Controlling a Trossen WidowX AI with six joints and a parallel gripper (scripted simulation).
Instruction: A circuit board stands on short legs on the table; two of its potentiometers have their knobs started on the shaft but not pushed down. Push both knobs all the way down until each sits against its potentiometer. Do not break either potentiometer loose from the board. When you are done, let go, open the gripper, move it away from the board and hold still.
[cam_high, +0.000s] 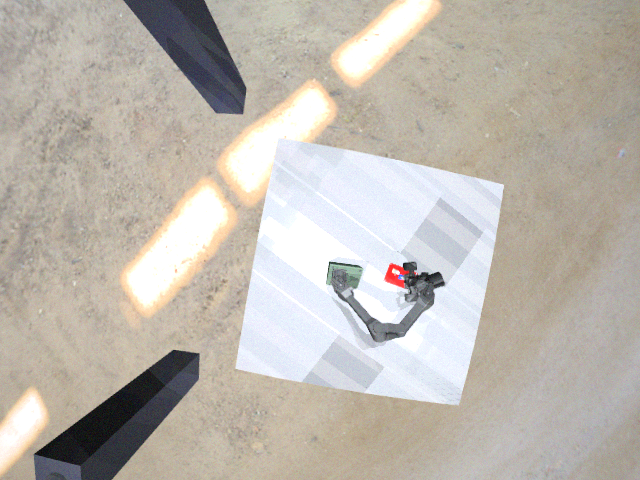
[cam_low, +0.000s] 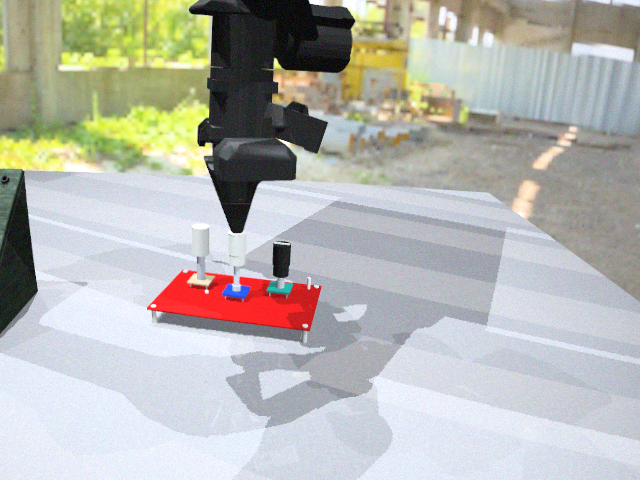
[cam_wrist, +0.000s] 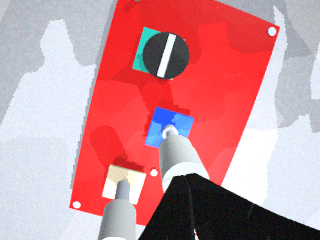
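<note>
Now: gripper tip 2 cm above the grey knob. The rest, counted from my gripper tip: blue potentiometer 4 cm below; black knob 5 cm ahead, 3 cm below, 1 cm to the left; teal potentiometer 5 cm ahead, 4 cm below, 1 cm to the left.
</note>
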